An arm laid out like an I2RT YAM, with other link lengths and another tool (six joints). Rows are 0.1 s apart.
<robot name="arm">
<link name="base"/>
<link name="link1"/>
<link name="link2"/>
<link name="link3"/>
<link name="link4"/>
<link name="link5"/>
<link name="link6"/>
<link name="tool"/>
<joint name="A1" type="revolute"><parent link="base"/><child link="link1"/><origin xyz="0 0 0.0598"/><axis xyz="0 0 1"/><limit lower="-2.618" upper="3.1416"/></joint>
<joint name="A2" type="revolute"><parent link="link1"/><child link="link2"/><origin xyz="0.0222 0.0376 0.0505"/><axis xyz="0 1 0"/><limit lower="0" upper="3.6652"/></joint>
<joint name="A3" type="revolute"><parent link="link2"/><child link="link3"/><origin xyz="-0.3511 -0.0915 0"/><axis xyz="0 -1 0"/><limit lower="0" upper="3.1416"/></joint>
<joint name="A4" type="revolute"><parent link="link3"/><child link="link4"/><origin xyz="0.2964 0.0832 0.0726"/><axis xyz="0 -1 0"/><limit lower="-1.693" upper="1.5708"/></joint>
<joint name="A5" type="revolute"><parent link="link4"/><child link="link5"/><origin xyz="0.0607 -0.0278 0.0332"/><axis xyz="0 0 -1"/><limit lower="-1.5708" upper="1.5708"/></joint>
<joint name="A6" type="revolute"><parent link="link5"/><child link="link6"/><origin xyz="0.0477 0 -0.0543"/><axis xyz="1 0 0"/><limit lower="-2.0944" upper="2.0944"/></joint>
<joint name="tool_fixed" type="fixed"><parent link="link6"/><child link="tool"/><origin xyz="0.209 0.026 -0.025" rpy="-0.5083 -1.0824 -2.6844"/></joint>
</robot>
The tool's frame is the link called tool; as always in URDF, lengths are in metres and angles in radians.
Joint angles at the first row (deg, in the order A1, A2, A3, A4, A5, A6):
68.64 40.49 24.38 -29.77 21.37 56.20
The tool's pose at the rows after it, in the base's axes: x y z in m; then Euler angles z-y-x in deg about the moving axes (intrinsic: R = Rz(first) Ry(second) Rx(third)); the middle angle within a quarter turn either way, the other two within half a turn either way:
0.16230 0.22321 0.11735 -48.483 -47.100 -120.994
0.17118 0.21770 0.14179 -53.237 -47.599 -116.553
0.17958 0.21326 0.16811 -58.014 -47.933 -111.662
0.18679 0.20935 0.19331 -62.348 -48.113 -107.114
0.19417 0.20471 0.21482 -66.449 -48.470 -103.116
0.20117 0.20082 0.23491 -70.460 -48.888 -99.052
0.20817 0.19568 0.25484 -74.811 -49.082 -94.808
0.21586 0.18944 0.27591 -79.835 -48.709 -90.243
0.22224 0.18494 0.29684 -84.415 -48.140 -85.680
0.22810 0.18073 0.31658 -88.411 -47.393 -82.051
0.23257 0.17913 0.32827 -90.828 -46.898 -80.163
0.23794 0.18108 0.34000 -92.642 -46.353 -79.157
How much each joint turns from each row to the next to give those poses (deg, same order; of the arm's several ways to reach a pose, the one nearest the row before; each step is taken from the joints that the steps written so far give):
0.06 -2.47 2.27 -2.09 2.50 -0.11
-0.02 -1.98 2.23 -1.63 2.37 -0.49
-0.01 -1.60 2.35 -0.94 2.23 -1.04
0.06 -1.07 2.31 -0.53 2.03 -1.22
-0.05 -0.58 1.98 -0.16 2.04 -1.34
0.05 -0.35 1.69 0.41 2.02 -1.68
-0.04 -0.46 1.51 0.68 2.08 -1.83
0.00 -0.50 1.33 1.22 2.41 -1.73
-0.01 -0.41 1.12 1.90 1.97 -2.27
0.00 0.04 1.31 1.67 1.87 -1.83
0.00 0.50 0.85 1.20 1.28 -0.91
-0.05 1.52 1.35 1.08 1.12 -0.24

